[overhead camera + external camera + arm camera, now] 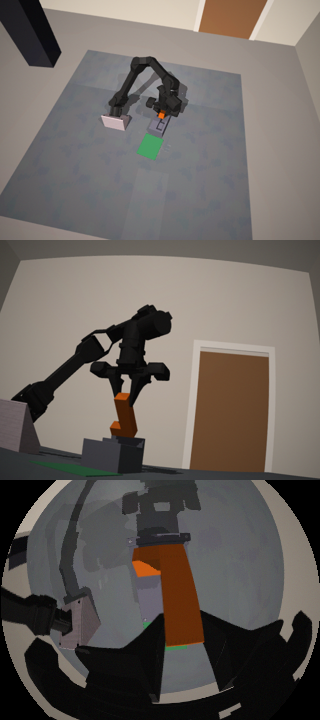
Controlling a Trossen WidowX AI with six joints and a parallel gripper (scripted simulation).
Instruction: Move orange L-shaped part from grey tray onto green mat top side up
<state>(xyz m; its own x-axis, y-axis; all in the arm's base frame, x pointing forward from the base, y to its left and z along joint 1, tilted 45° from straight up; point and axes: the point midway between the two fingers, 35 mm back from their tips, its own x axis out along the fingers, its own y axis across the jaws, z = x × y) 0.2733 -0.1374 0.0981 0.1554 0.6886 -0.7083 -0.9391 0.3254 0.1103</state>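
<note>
My gripper tip is 17 cm above the green mat, 13 cm to the left of it and 6 cm past it. The rest, counted from my gripper tip: orange L-shaped part (3 cm to the left, 3 cm below).
</note>
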